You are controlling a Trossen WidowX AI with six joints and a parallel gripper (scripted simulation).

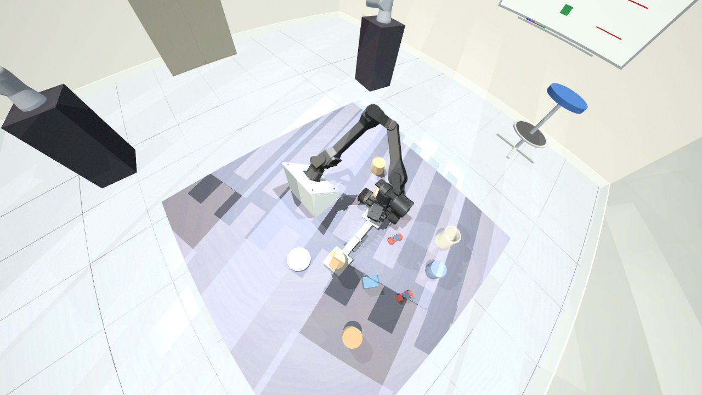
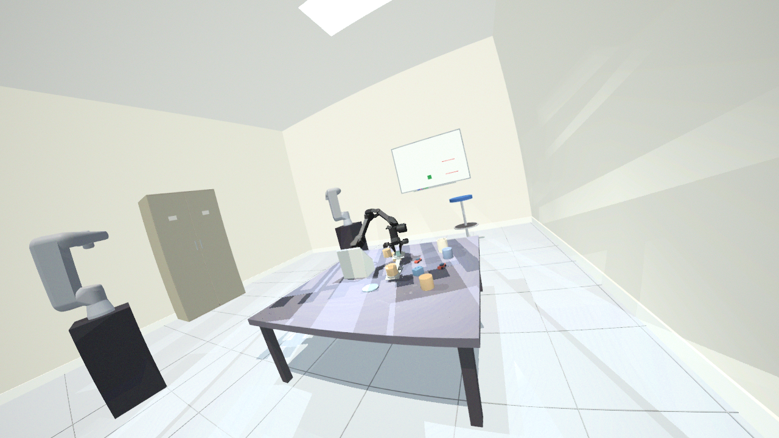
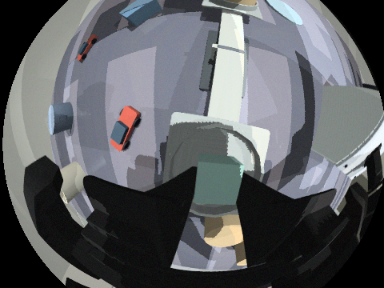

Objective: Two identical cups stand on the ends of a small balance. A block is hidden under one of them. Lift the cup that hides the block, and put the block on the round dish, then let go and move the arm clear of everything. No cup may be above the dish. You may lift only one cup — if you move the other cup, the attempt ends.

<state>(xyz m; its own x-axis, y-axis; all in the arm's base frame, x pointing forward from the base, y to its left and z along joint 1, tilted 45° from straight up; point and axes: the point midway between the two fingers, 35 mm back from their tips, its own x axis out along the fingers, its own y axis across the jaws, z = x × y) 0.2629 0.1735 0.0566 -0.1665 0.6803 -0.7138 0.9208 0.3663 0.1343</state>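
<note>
The round dish lies 20 mm behind my gripper tip, 380 mm to the right of it and 80 mm below it. Round my gripper tip: blue block (220 mm ahead, 180 mm to the right, 60 mm below); balance (40 mm ahead, 120 mm to the right, 40 mm below); blue cylinder (320 mm ahead, 80 mm to the left, 40 mm below).
</note>
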